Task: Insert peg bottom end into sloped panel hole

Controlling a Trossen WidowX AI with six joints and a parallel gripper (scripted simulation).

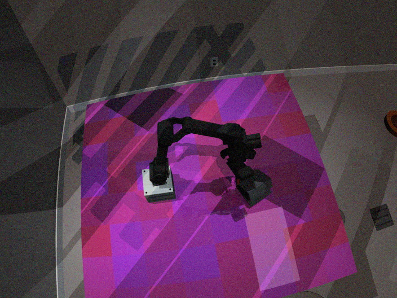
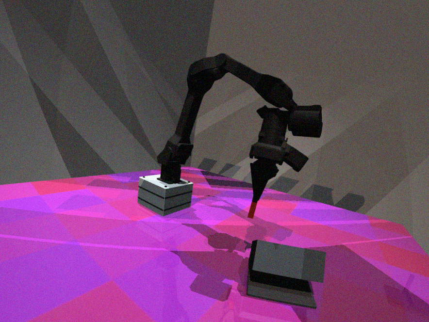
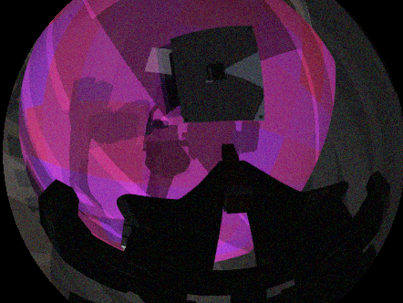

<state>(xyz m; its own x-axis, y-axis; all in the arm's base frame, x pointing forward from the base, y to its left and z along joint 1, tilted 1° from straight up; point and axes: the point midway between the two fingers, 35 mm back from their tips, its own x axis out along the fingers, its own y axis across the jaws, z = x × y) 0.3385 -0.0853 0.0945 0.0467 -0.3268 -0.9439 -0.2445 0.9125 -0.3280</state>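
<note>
The sloped panel is 9 cm ahead of my gripper tip, 1 cm to the right of it and 10 cm below it. From my gripper tip the other things lie so: red peg 1 cm to the left, 2 cm above.
</note>
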